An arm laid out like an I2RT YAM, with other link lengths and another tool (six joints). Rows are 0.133 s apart.
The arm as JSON. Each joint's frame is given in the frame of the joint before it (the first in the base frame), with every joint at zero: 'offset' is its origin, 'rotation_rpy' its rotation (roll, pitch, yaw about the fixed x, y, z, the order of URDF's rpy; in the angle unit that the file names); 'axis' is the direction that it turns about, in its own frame. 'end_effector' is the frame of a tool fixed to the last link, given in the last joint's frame.
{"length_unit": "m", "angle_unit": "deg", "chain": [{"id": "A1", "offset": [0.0, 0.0, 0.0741], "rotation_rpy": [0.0, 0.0, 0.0], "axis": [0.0, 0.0, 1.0]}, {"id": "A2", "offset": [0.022, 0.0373, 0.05], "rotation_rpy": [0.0, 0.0, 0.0], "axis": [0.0, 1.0, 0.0]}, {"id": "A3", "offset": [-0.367, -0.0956, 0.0], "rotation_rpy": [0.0, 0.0, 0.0], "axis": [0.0, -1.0, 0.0]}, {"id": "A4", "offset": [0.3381, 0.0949, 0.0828], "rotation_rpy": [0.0, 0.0, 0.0], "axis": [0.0, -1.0, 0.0]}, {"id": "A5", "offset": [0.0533, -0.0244, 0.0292], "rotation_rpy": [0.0, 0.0, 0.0], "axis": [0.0, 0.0, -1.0]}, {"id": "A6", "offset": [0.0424, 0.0, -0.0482], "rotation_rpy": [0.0, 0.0, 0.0], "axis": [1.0, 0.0, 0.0]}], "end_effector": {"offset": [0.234, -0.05, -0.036], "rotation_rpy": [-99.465, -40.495, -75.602]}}
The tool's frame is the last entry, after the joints.
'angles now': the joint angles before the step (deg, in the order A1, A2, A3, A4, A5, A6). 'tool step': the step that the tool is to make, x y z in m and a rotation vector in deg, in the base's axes. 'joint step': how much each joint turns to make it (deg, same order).
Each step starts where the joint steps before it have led.
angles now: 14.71, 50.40, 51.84, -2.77, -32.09, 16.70
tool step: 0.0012, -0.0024, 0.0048, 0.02, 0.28, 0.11
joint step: -1.03, 0.43, 1.16, -0.96, -1.14, 0.07
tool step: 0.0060, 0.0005, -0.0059, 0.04, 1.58, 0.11
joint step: -0.57, 1.37, 0.62, -0.52, -0.69, 0.45
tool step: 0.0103, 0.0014, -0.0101, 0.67, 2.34, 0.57
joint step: -1.37, 2.25, 0.40, 0.43, -2.00, 1.26
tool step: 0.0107, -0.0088, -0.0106, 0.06, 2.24, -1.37
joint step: -1.57, 1.41, 0.38, -0.82, -0.24, 0.57
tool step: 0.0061, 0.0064, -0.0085, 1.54, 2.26, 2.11
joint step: -1.54, 2.33, 0.22, 1.28, -3.84, 1.86
